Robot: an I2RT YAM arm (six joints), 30 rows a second.
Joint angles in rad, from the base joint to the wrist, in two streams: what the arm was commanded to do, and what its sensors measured. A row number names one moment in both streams.
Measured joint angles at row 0: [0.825, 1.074, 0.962, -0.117, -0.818, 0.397]
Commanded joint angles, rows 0 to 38: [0.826, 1.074, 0.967, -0.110, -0.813, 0.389]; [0.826, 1.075, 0.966, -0.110, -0.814, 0.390]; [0.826, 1.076, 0.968, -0.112, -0.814, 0.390]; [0.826, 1.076, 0.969, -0.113, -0.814, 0.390]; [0.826, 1.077, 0.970, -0.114, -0.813, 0.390]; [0.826, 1.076, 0.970, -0.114, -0.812, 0.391]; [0.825, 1.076, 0.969, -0.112, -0.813, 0.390]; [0.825, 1.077, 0.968, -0.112, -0.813, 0.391]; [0.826, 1.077, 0.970, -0.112, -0.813, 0.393]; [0.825, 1.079, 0.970, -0.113, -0.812, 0.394]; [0.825, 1.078, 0.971, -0.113, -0.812, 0.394]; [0.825, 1.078, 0.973, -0.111, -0.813, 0.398]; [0.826, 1.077, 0.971, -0.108, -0.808, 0.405]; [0.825, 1.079, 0.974, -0.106, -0.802, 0.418]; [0.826, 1.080, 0.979, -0.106, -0.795, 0.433]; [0.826, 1.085, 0.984, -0.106, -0.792, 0.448]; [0.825, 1.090, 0.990, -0.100, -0.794, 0.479]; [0.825, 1.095, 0.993, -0.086, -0.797, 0.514]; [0.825, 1.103, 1.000, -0.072, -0.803, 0.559]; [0.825, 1.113, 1.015, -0.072, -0.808, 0.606]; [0.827, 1.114, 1.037, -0.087, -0.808, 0.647]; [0.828, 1.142, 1.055, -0.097, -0.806, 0.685]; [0.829, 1.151, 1.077, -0.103, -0.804, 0.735]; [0.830, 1.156, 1.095, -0.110, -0.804, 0.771]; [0.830, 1.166, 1.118, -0.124, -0.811, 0.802]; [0.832, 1.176, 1.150, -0.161, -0.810, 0.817]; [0.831, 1.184, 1.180, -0.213, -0.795, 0.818]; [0.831, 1.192, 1.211, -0.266, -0.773, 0.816]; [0.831, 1.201, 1.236, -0.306, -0.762, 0.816]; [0.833, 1.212, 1.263, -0.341, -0.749, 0.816]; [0.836, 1.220, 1.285, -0.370, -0.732, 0.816]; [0.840, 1.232, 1.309, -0.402, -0.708, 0.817]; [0.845, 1.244, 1.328, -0.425, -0.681, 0.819]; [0.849, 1.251, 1.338, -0.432, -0.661, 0.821]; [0.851, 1.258, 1.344, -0.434, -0.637, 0.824]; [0.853, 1.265, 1.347, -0.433, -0.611, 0.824]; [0.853, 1.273, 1.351, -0.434, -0.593, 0.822]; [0.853, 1.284, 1.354, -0.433, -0.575, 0.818]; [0.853, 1.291, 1.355, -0.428, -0.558, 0.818]
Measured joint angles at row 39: [0.857, 1.272, 1.343, -0.435, -0.724, 0.787]
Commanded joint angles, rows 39 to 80: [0.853, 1.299, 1.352, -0.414, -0.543, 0.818]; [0.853, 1.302, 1.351, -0.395, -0.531, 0.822]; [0.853, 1.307, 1.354, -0.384, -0.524, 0.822]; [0.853, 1.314, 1.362, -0.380, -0.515, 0.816]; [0.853, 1.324, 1.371, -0.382, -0.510, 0.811]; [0.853, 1.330, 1.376, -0.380, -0.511, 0.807]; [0.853, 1.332, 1.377, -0.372, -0.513, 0.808]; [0.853, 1.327, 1.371, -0.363, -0.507, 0.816]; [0.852, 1.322, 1.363, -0.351, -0.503, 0.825]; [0.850, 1.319, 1.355, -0.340, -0.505, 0.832]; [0.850, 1.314, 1.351, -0.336, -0.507, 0.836]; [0.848, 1.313, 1.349, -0.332, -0.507, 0.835]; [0.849, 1.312, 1.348, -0.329, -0.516, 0.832]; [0.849, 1.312, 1.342, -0.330, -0.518, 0.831]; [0.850, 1.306, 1.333, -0.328, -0.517, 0.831]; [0.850, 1.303, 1.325, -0.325, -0.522, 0.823]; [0.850, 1.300, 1.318, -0.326, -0.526, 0.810]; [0.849, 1.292, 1.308, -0.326, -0.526, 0.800]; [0.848, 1.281, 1.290, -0.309, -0.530, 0.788]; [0.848, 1.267, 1.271, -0.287, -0.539, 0.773]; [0.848, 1.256, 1.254, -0.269, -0.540, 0.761]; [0.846, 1.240, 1.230, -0.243, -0.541, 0.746]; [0.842, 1.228, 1.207, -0.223, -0.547, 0.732]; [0.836, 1.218, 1.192, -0.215, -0.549, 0.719]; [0.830, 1.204, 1.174, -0.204, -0.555, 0.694]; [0.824, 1.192, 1.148, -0.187, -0.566, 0.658]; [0.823, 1.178, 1.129, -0.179, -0.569, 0.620]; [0.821, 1.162, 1.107, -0.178, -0.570, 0.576]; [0.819, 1.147, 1.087, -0.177, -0.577, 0.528]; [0.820, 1.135, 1.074, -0.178, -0.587, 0.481]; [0.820, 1.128, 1.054, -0.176, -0.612, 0.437]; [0.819, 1.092, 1.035, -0.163, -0.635, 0.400]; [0.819, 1.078, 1.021, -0.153, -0.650, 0.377]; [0.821, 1.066, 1.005, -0.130, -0.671, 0.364]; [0.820, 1.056, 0.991, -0.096, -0.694, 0.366]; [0.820, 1.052, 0.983, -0.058, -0.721, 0.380]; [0.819, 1.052, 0.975, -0.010, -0.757, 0.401]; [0.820, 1.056, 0.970, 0.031, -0.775, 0.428]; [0.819, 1.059, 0.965, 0.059, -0.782, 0.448]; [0.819, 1.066, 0.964, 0.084, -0.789, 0.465]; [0.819, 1.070, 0.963, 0.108, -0.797, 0.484]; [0.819, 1.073, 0.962, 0.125, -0.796, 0.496]
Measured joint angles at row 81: [0.818, 1.067, 0.966, -0.024, -0.741, 0.455]
